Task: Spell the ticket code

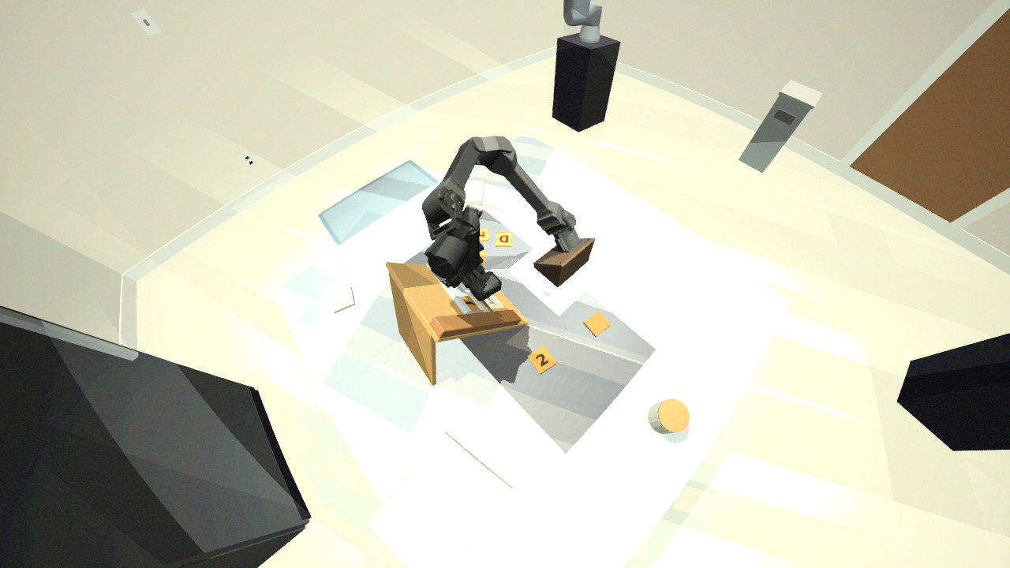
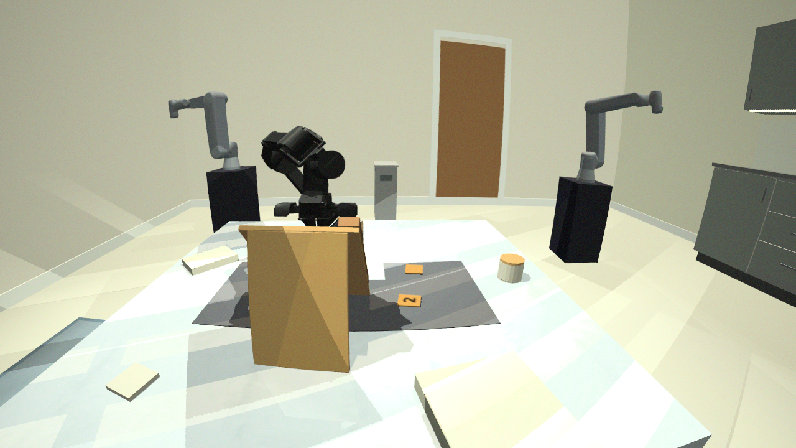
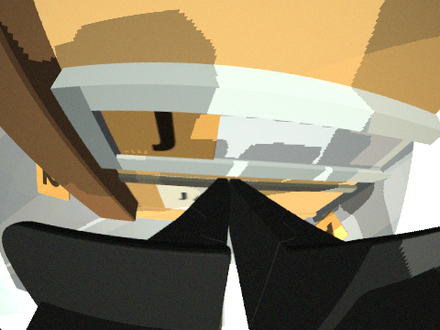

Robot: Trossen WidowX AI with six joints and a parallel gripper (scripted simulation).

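Now: the white ticket 4 cm behind my gripper tip, 1 cm to the left of it and 10 cm below it. From my gripper tip the other things lie so: grey mat 15 cm behind, 4 cm to the left, 18 cm below; then pale pad 33 cm ahead, 33 cm to the right, 17 cm below; then round tan-lidded canister 21 cm behind, 54 cm to the left, 14 cm below.
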